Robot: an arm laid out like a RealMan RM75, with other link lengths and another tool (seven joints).
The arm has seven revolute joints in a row. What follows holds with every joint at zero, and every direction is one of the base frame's.
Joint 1 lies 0.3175 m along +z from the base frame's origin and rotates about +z.
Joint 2 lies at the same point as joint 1 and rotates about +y.
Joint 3 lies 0.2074 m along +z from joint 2 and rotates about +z.
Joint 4 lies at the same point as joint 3 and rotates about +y.
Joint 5 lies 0.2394 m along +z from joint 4 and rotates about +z.
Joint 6 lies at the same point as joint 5 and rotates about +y.
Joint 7 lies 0.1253 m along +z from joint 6 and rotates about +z.
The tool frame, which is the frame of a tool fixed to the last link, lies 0.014 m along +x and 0.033 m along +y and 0.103 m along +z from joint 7; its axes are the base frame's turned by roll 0.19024, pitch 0 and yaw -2.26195 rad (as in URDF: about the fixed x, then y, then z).
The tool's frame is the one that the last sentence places.
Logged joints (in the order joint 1, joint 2, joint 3, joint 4, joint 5, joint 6, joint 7), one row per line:
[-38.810 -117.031 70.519 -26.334 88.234 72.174 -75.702]
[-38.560 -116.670 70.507 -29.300 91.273 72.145 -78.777]
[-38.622 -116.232 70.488 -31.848 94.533 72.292 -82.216]
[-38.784 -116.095 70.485 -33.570 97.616 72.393 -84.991]
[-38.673 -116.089 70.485 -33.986 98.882 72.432 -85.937]
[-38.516 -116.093 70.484 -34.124 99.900 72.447 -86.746]
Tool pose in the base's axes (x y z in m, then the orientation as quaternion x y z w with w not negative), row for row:
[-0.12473 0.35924 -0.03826 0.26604 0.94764 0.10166 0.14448]
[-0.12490 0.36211 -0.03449 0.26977 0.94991 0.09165 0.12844]
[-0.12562 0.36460 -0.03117 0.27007 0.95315 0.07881 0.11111]
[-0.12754 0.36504 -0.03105 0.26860 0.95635 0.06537 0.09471]
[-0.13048 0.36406 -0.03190 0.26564 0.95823 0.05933 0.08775]
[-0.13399 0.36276 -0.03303 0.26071 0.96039 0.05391 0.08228]
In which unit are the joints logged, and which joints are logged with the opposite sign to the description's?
The joints are logged in degrees. Opposite sign: joint 4.
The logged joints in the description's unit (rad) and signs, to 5 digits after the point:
[-0.67736 -2.04258 1.23079 0.45962 1.53997 1.25967 -1.32125]
[-0.67300 -2.03628 1.23058 0.51138 1.59301 1.25917 -1.37492]
[-0.67408 -2.02863 1.23025 0.55585 1.64991 1.26173 -1.43494]
[-0.67691 -2.02624 1.23020 0.58591 1.70372 1.26350 -1.48337]
[-0.67497 -2.02614 1.23020 0.59317 1.72582 1.26418 -1.49988]
[-0.67223 -2.02621 1.23018 0.59558 1.74358 1.26444 -1.51400]

